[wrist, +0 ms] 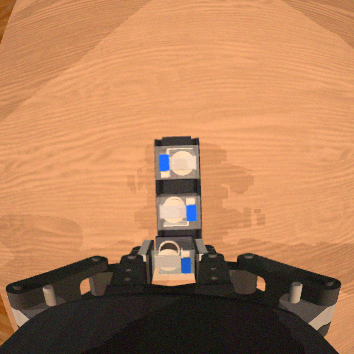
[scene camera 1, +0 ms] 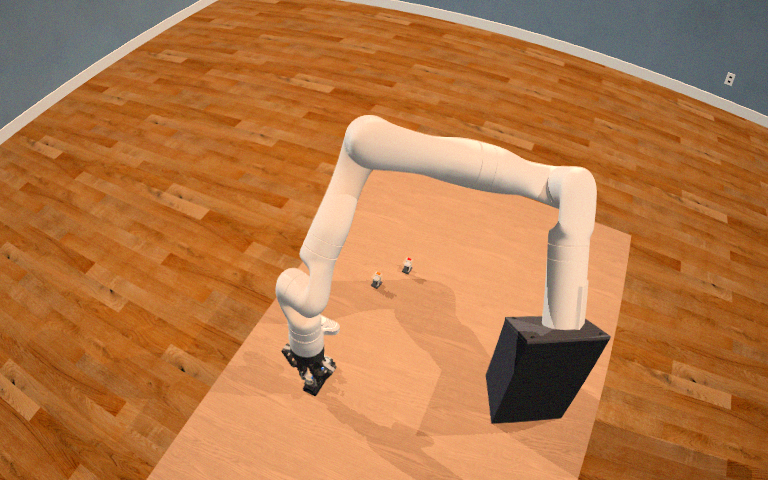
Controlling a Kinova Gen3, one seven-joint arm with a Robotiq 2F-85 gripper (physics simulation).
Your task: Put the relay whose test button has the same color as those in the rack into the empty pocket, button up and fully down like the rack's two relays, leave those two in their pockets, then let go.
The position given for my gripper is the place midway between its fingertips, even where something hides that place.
Observation:
In view: my gripper (scene camera 1: 310, 380), a blue-button relay (wrist: 171, 161) and a black rack (wrist: 185, 184).
My gripper is seen too in the wrist view (wrist: 173, 251).

